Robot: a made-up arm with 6 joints. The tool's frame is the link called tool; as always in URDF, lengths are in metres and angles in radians. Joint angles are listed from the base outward.
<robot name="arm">
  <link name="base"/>
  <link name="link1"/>
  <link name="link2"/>
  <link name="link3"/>
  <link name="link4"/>
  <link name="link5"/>
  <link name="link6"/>
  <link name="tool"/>
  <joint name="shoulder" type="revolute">
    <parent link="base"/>
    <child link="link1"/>
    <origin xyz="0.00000 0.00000 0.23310" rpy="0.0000 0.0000 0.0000"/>
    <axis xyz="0 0 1"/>
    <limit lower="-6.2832" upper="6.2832"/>
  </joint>
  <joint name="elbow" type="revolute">
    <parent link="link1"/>
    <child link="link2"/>
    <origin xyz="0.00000 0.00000 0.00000" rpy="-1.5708 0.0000 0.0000"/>
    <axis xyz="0 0 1"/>
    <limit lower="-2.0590" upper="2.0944"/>
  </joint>
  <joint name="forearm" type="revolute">
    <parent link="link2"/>
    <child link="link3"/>
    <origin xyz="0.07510 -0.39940 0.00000" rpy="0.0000 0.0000 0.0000"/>
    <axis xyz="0 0 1"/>
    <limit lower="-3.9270" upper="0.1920"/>
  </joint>
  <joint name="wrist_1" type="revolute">
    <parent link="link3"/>
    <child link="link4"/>
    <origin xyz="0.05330 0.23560 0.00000" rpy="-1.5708 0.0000 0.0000"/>
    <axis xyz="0 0 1"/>
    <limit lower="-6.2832" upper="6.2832"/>
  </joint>
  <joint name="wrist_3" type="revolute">
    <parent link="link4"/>
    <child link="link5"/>
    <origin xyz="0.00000 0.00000 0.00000" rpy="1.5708 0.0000 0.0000"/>
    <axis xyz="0 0 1"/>
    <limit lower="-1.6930" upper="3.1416"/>
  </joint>
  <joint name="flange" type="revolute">
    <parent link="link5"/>
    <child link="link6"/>
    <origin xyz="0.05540 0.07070 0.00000" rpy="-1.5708 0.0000 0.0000"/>
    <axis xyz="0 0 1"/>
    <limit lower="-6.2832" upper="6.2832"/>
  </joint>
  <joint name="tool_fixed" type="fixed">
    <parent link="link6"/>
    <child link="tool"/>
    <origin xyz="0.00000 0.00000 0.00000" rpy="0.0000 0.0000 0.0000"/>
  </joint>
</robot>
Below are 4 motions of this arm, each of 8 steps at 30 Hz.
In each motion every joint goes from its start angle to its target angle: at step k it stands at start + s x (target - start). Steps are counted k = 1, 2, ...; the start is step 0. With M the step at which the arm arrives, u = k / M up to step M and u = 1 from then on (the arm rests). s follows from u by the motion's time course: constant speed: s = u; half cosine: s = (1 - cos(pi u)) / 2; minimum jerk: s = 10 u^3 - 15 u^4 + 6 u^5.
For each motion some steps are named. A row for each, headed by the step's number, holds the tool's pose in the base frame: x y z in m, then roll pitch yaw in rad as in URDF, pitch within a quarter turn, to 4 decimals.
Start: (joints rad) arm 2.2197 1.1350 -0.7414 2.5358 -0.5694 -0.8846
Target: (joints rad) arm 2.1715 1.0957 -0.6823 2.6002 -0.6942 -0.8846
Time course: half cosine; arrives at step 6
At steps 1, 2, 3, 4, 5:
1: -0.1278 0.2496 0.0969 2.2564 -0.3250 0.7868
2: -0.1249 0.2489 0.1024 2.2303 -0.3380 0.7805
3: -0.1210 0.2480 0.1099 2.1943 -0.3554 0.7726
4: -0.1173 0.2470 0.1173 2.1577 -0.3722 0.7654
5: -0.1146 0.2463 0.1228 2.1306 -0.3841 0.7606

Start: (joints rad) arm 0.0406 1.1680 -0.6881 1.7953 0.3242 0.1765
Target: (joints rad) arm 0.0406 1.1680 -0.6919 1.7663 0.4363 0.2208
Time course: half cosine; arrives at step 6
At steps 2, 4, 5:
2: 0.2918 -0.0151 0.0138 2.6345 0.1256 -2.0516
4: 0.2927 -0.0104 0.0117 2.6147 0.1691 -2.0859
5: 0.2931 -0.0087 0.0110 2.6066 0.1848 -2.0988

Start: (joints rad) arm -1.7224 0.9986 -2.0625 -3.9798 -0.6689 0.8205
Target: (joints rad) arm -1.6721 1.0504 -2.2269 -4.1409 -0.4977 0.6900
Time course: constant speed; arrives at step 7
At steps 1, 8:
1: -0.1521 -0.5886 0.2586 -2.7030 0.6477 1.3681
8: -0.1335 -0.6274 0.2704 -2.4932 0.7633 1.7872

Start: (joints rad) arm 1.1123 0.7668 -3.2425 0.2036 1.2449 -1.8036
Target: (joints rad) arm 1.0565 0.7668 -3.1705 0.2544 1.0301 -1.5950
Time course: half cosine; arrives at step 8
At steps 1, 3, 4, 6, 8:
1: 0.2221 0.4699 0.7163 1.8936 0.0864 2.9145
3: 0.2308 0.4690 0.7175 1.8521 0.0232 2.8834
4: 0.2370 0.4682 0.7183 1.8236 -0.0227 2.8638
6: 0.2487 0.4661 0.7195 1.7721 -0.1096 2.8327
8: 0.2535 0.4651 0.7200 1.7510 -0.1463 2.8218

